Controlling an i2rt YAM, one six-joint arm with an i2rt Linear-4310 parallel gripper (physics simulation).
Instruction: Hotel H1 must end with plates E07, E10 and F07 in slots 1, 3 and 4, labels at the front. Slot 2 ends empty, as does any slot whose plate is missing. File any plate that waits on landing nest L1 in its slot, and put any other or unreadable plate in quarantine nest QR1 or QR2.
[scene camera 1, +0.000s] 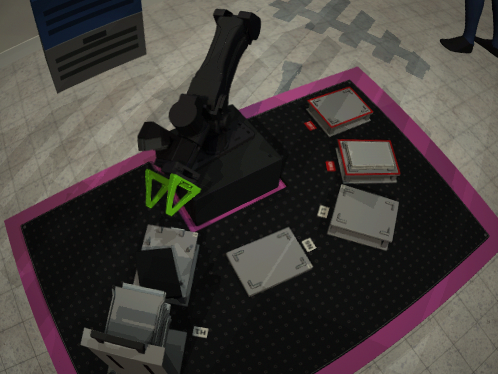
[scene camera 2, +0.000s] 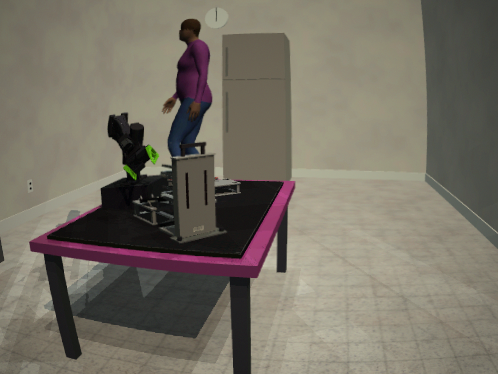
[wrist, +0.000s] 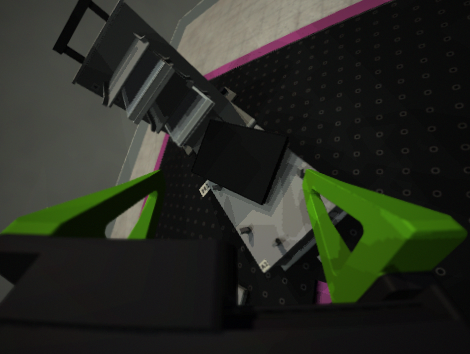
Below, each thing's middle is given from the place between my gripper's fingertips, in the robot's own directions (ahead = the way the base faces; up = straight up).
My hand is 18 cm short of the pale plate (wrist: 193, 109), 17 cm to the left of it and 5 cm above it. From my hand the other things lie so: nest N6 (scene camera 1: 267, 262) (19 cm to the left, 17 cm ahead, 16 cm below).
